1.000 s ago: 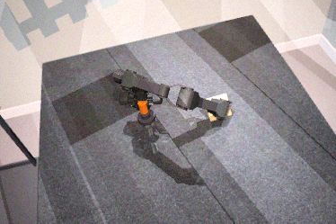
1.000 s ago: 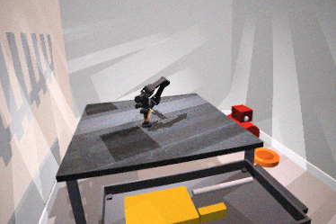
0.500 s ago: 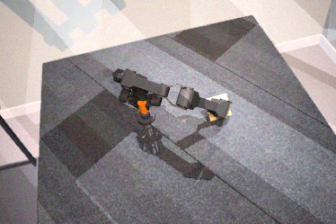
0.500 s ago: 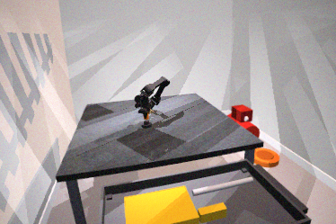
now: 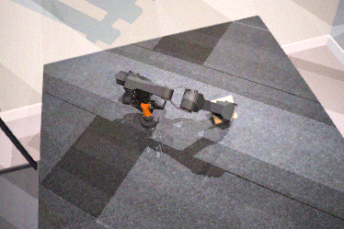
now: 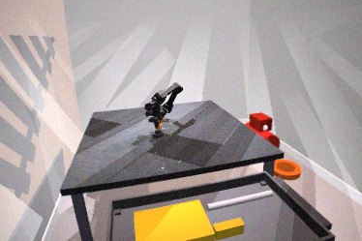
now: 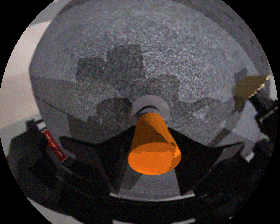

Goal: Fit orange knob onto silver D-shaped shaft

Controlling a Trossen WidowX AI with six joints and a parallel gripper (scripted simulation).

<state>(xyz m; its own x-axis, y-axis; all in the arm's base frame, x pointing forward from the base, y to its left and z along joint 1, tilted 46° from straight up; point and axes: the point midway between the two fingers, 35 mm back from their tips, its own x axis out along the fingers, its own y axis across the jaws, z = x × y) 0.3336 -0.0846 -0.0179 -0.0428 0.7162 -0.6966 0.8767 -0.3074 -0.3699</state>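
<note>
The orange knob is 30 mm above my gripper tip. Also, from my gripper tip: dark round pedestal: 40 mm below.
</note>
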